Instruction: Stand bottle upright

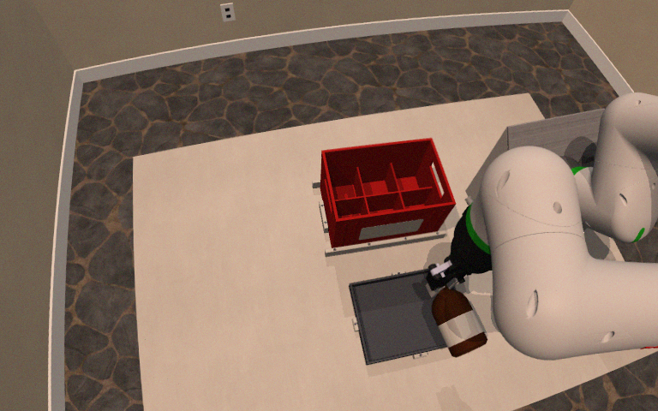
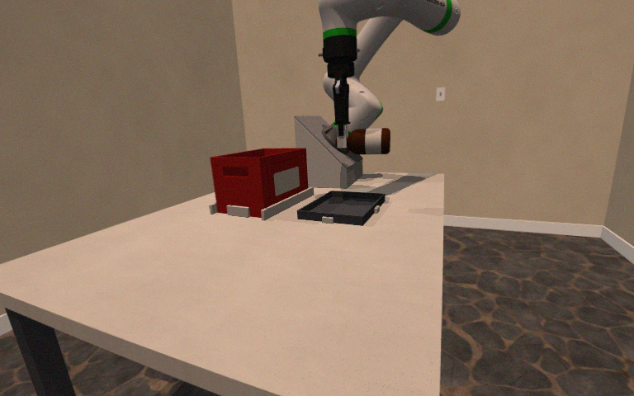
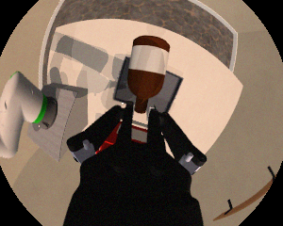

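The brown bottle lies 60 mm to the left of my hand and 20 mm below it. Also, from my hand: red crate (270 mm to the right, 140 mm below, 10 mm behind); dark grey tray (210 mm below, 20 mm ahead).
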